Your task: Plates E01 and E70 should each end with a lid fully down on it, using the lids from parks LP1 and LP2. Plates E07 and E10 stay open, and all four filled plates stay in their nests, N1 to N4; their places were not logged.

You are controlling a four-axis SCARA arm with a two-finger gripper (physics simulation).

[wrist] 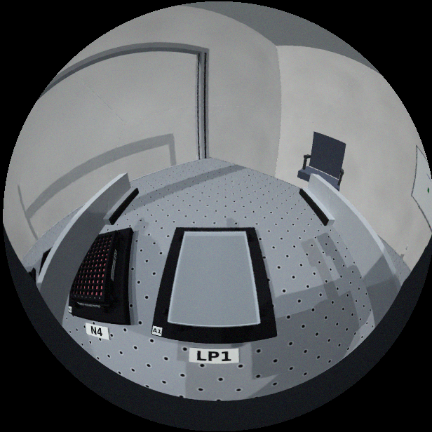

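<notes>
A pale grey lid point(215, 280) lies flat on the black park base point(266, 320) marked LP1 and A1. My gripper point(218, 176) is open and empty, its two fingers wide apart on the left and right above the table, with the lid in view between them. A black plate point(92, 274) with reddish wells sits uncovered in nest N4 point(122, 310), to the left of LP1. The left finger stands in front of part of the nest's far left side. The plate's number is too small to read. LP2 does not show.
Parts of dark objects show at the far left edge behind the left finger. The perforated table point(220, 200) runs back to the walls. A dark blue chair point(327, 152) stands beyond the table at the right. Shadows fall across the table right of LP1.
</notes>
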